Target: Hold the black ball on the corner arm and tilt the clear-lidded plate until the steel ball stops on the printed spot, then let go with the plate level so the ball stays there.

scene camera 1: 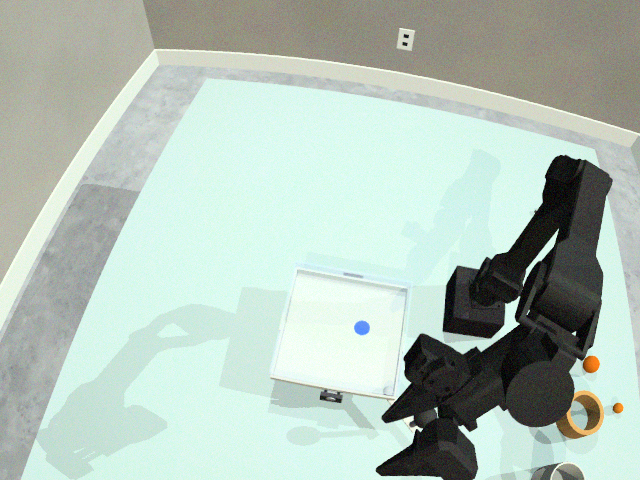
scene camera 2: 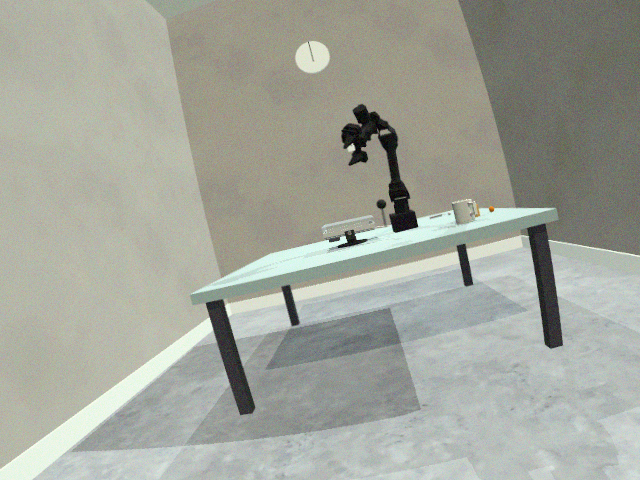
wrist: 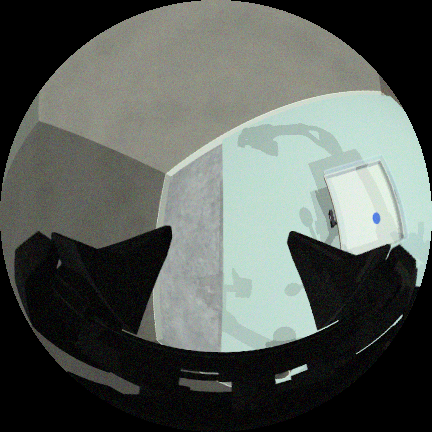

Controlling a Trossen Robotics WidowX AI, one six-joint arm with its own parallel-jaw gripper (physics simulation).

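Observation:
The square clear-lidded plate (scene camera 1: 320, 330) (scene camera 2: 341, 227) (wrist: 350, 195) stands on a black stand, looking nearly level. Its blue printed spot (scene camera 1: 361, 328) (wrist: 376, 218) is right of centre in the first scene view. A faint grey round shape, apparently the steel ball (scene camera 1: 388, 390), lies in the plate's near right corner, off the spot. The black ball (scene camera 1: 425, 417) (scene camera 2: 381, 203) sits on the corner arm (scene camera 1: 402, 409), partly hidden by the gripper in the first scene view. My gripper (scene camera 1: 381, 444) (scene camera 2: 347, 155) (wrist: 232, 235) is open and empty, high above the table and the black ball.
The arm's black base (scene camera 1: 473, 310) (scene camera 2: 404, 221) stands right of the plate. A mug (scene camera 1: 568, 472) (scene camera 2: 461, 212), an orange ring (scene camera 1: 574, 432) and two orange balls (scene camera 1: 590, 364) (scene camera 1: 618, 408) are at the right. The table (scene camera 1: 248, 180) (scene camera 2: 289, 260) ends near the walls.

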